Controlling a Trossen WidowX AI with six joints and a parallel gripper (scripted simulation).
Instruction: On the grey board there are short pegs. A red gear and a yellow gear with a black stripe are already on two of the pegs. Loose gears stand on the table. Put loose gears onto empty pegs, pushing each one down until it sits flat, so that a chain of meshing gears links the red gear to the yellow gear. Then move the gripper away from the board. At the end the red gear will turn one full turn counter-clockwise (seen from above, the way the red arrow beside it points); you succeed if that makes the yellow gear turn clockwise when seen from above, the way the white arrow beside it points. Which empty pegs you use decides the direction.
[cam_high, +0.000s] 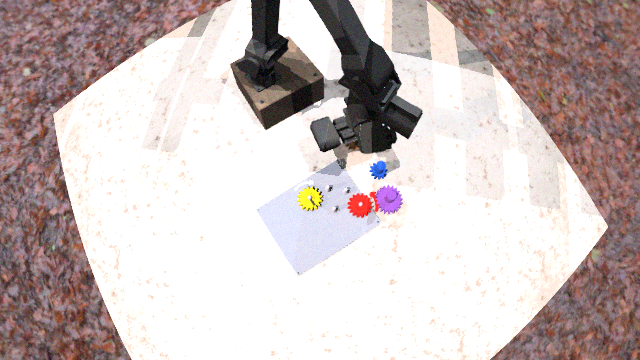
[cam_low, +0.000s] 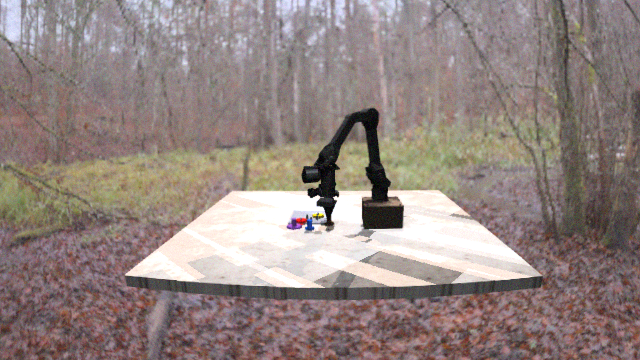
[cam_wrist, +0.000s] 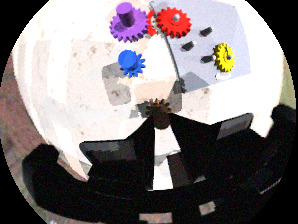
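Right now the red gear is 11 cm ahead of my gripper tip, 8 cm to the right of it and 3 cm below it. From my gripper tip the other things lie so: small brown gear 1 cm below; small blue gear 8 cm ahead, 3 cm below; purple gear 14 cm ahead, 3 cm below, 2 cm to the right.
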